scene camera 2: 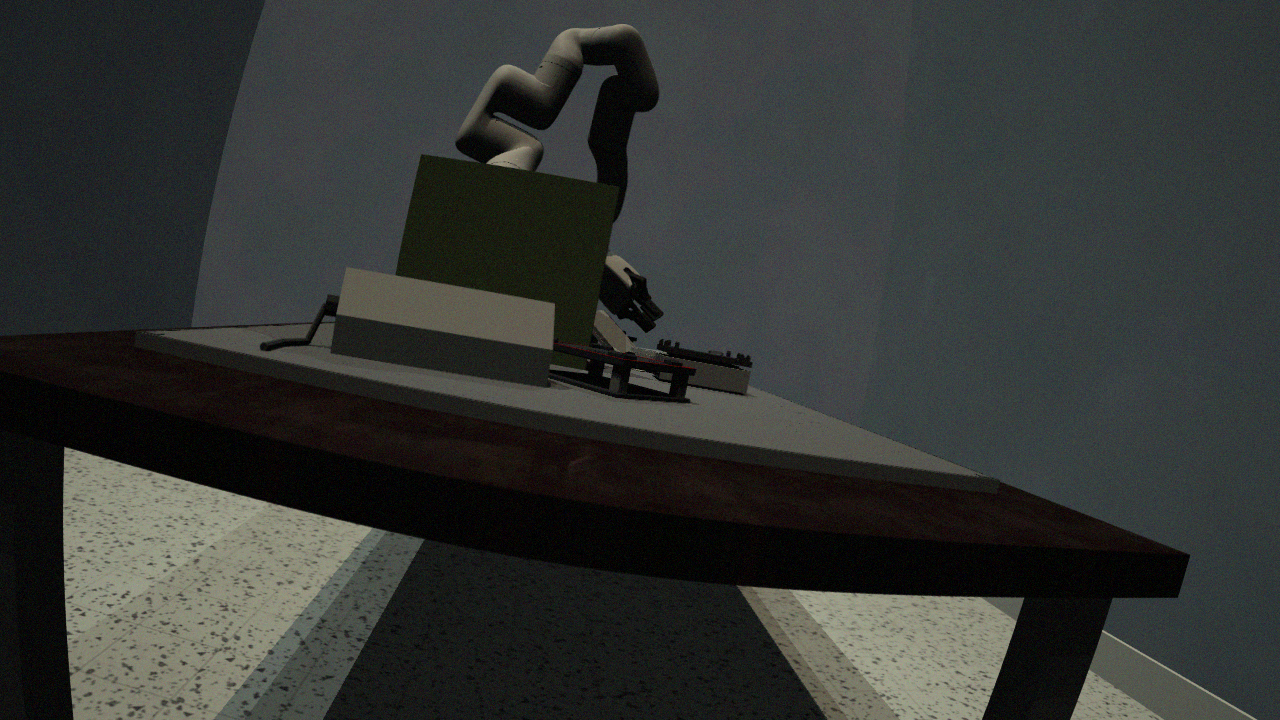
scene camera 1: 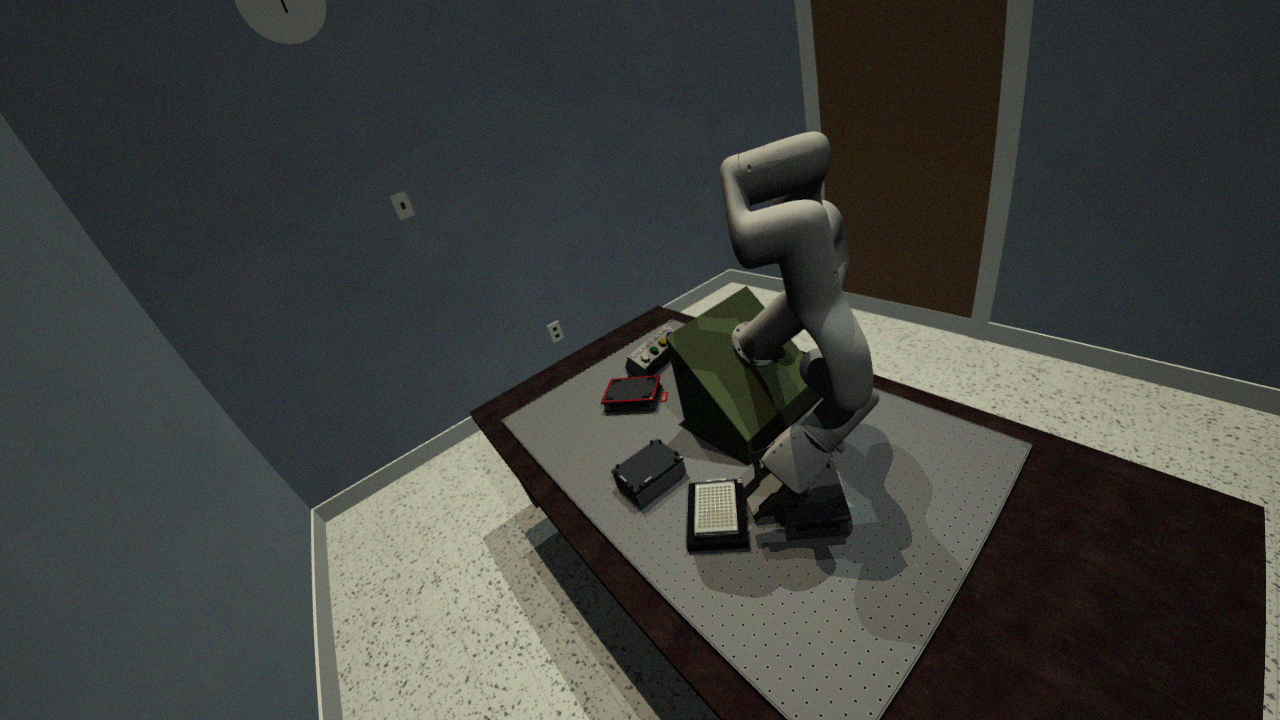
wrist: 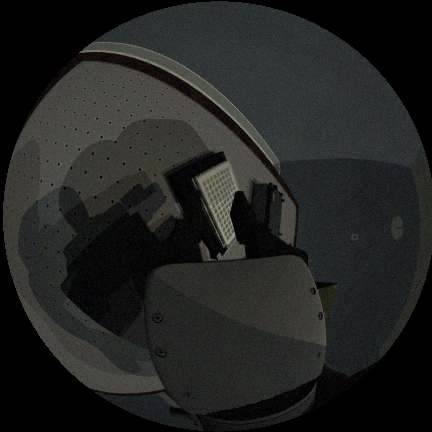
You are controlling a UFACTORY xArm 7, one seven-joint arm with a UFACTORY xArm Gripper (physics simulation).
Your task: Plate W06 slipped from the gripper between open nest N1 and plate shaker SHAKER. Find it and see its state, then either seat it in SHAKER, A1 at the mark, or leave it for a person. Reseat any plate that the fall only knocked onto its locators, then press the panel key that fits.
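Places are measured from the arm's base along level axes (x left, y up, z ahead), in millimetres.
Where they show: gripper, fingertip midpoint: [scene camera 2: 655,323] [scene camera 1: 752,503] [wrist: 215,201]; arm's base at its link origin: [scene camera 2: 485,235] [scene camera 1: 753,344].
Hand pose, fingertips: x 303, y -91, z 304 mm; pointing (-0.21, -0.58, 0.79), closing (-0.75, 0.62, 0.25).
Things, the pixels of their top centre, and the offset from my fingertips. "*": a spot on its surface instead. Level surfaces: height alone.
- white well plate at its top centre: [wrist: 228,202] [scene camera 1: 715,505] dx -80, dy -51, dz +34 mm
- black nest at its top centre: [wrist: 223,202] [scene camera 1: 715,508] dx -80, dy -62, dz +34 mm
- dark box-shaped device at a spot on its surface: [scene camera 1: 647,470] * dx -253, dy -35, dz +91 mm
- red-rimmed holder at its top centre: [scene camera 2: 611,348] [scene camera 1: 630,387] dx -591, dy -44, dz -57 mm
- key panel at its top centre: [scene camera 2: 449,285] [scene camera 1: 651,340] dx -717, dy -6, dz -227 mm
- beige block at a spot on its surface: [scene camera 2: 443,326] * dx -756, dy -47, dz -214 mm
- grey perforated mat at its surface level: dy -90 mm
- dark wooden table at its surface level: dy -103 mm
A white well plate [scene camera 1: 716,506] [wrist: 217,197] lies flat on a black nest [scene camera 1: 716,540] [wrist: 181,177] near the mat's front edge. A dark box-shaped device [scene camera 1: 647,470] [wrist: 268,203] stands just to its left. A red-rimmed holder [scene camera 1: 632,390] [scene camera 2: 626,362] with a dark plate in it sits farther back. A key panel [scene camera 1: 652,350] lies behind it. My gripper [scene camera 1: 792,510] [scene camera 2: 637,309] [wrist: 215,201] hangs low beside the white plate's right side. Its fingers are narrowed, with a gap and nothing between them. No labels are readable.
A large green box [scene camera 1: 716,376] [scene camera 2: 510,242] stands mid-table, close behind my arm. A beige block [scene camera 2: 443,326] is the panel's back as seen from the second scene camera. The grey perforated mat [scene camera 1: 895,573] covers the dark wooden table [scene camera 1: 1119,609].
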